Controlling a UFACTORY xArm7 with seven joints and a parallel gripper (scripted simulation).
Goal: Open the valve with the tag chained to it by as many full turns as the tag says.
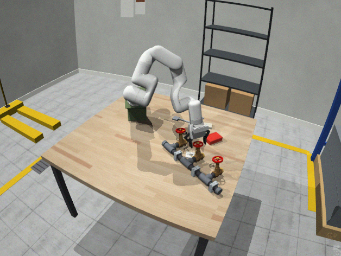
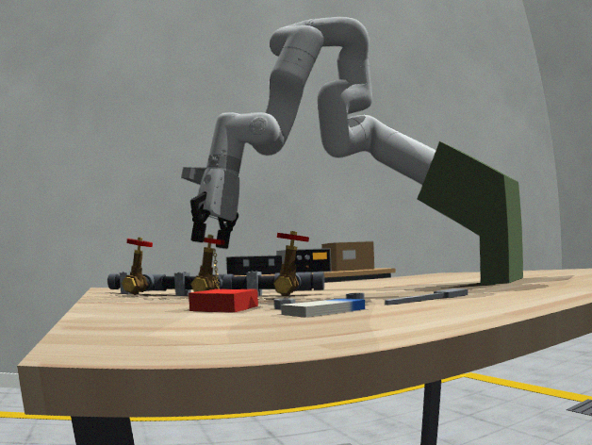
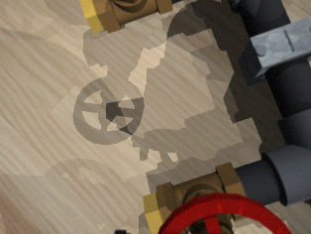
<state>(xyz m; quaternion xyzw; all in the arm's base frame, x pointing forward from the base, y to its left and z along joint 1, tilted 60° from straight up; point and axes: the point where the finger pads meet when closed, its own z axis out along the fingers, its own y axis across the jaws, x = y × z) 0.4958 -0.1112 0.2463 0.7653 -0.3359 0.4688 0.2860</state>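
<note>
The white tag lies 5 cm behind my hand, 4 cm to the left of it and 12 cm below it. From my hand the other things lie so: red block 11 cm ahead, 25 cm to the left, 11 cm below; grey wrench 16 cm behind, 47 cm to the left, 12 cm below; blue flat tool 4 cm ahead, 42 cm to the left, 12 cm below.
</note>
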